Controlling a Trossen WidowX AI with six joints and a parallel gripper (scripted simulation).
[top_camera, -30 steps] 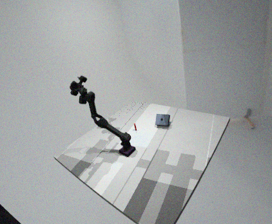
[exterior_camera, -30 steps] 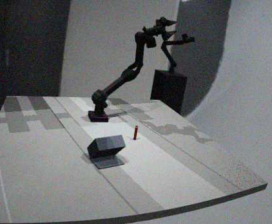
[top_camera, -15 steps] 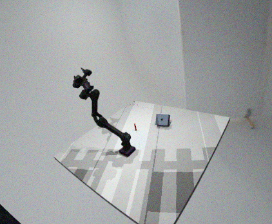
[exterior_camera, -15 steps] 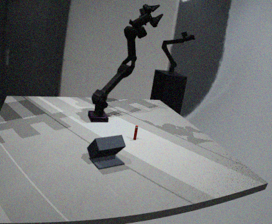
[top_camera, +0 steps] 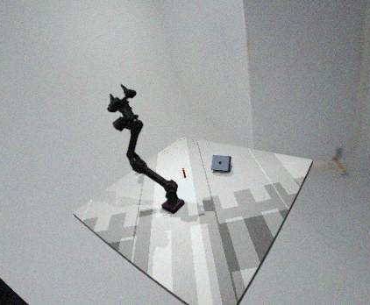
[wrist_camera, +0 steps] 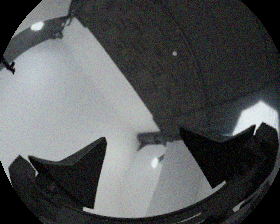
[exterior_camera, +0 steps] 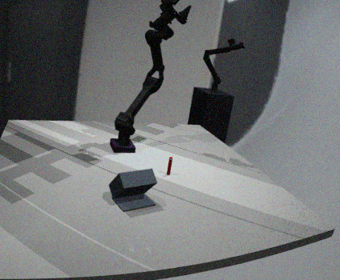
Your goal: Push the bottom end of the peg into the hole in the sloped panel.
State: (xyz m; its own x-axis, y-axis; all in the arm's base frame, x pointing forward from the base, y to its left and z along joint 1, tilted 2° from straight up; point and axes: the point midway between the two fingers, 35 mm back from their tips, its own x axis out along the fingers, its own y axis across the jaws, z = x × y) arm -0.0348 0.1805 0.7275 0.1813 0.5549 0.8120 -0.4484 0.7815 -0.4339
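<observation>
Now: gripper tip 290 mm short of the red peg, 90 mm to the left of it and 720 mm above it. The rest, counted from my gripper tip: sloped grey panel: 480 mm ahead, 310 mm to the right, 720 mm below.
</observation>
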